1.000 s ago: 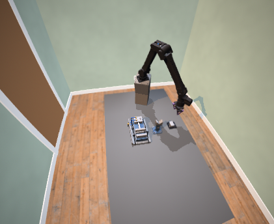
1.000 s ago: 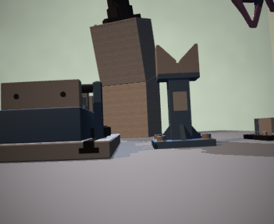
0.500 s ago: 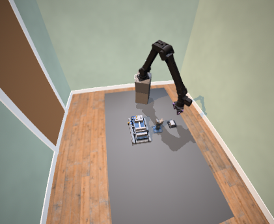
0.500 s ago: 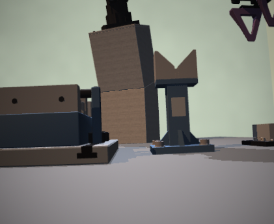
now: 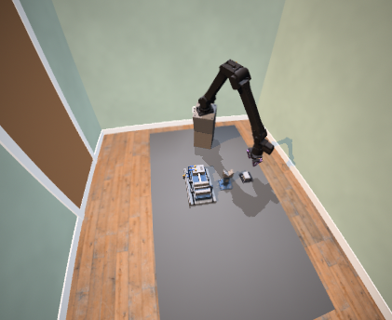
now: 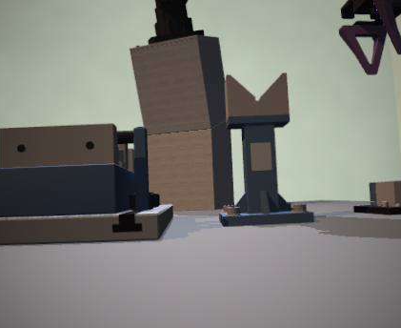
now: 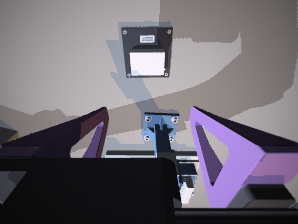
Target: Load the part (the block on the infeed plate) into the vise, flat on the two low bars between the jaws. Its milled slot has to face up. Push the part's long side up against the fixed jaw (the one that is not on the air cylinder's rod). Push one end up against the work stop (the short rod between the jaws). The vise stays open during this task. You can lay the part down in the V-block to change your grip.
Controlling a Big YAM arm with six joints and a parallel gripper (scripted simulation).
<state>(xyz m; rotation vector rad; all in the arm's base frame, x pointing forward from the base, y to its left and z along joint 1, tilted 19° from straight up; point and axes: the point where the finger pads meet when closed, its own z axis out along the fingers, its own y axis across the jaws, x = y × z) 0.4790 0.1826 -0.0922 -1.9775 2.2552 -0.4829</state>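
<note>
My gripper is now 180 mm above the part. Round my hand: dark work stop rod (340 mm to the right, 110 mm below, 30 mm ahead); air cylinder rod (370 mm to the right, 120 mm below, 60 mm behind); black infeed plate (190 mm below, 10 mm to the left).
</note>
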